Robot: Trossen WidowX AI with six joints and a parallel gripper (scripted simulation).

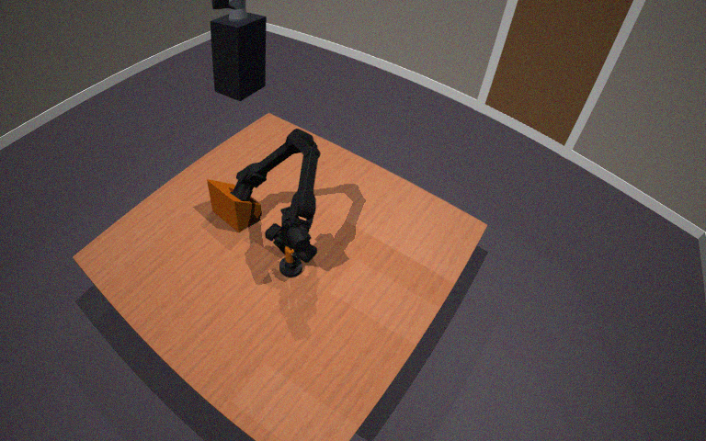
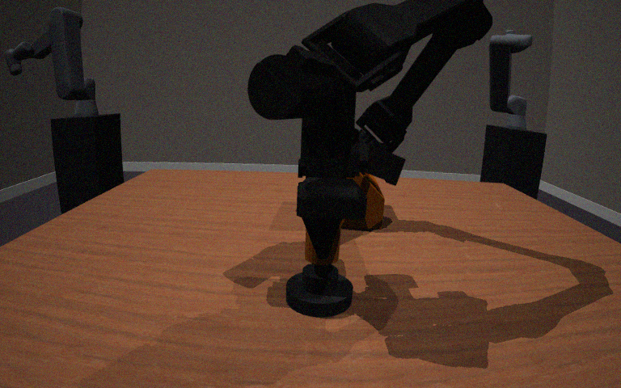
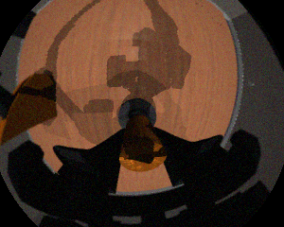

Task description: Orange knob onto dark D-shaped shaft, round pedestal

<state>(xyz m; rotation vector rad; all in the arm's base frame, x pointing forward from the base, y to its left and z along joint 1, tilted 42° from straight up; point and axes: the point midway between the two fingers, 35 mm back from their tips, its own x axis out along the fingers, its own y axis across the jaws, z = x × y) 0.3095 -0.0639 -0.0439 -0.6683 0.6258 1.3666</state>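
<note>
My gripper tip is now 20 mm below the orange knob. Also, from my gripper tip: dark round pedestal 40 mm below.
</note>
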